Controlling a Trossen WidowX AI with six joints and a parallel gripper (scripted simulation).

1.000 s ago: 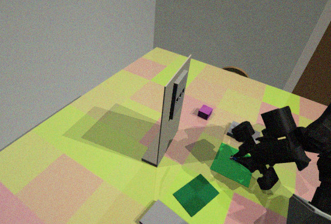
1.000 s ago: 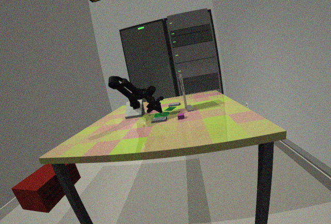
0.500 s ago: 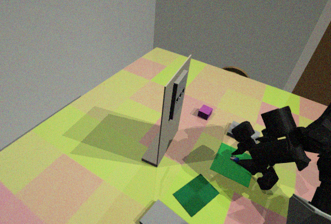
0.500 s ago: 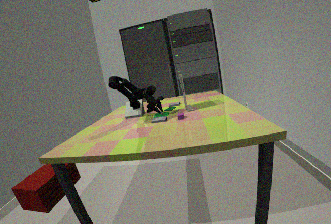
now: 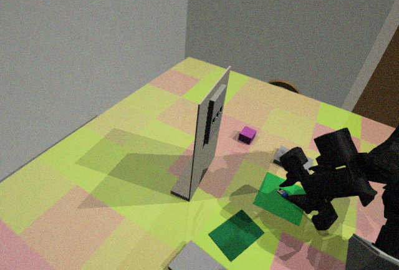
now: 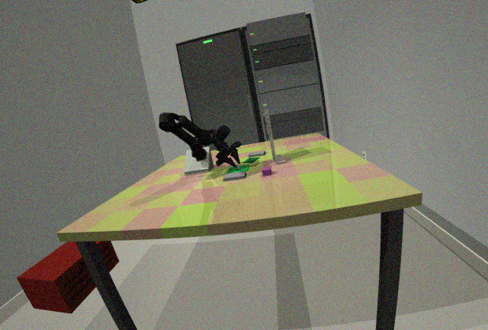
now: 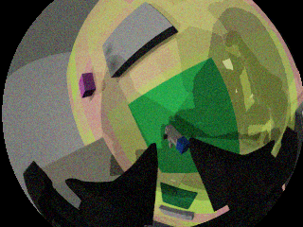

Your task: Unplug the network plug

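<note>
The bright green marked square is 20 mm below my gripper tip. From my gripper tip the other things lie so: upright grey panel (220 mm ahead, 40 mm to the left, 110 mm above).
</note>
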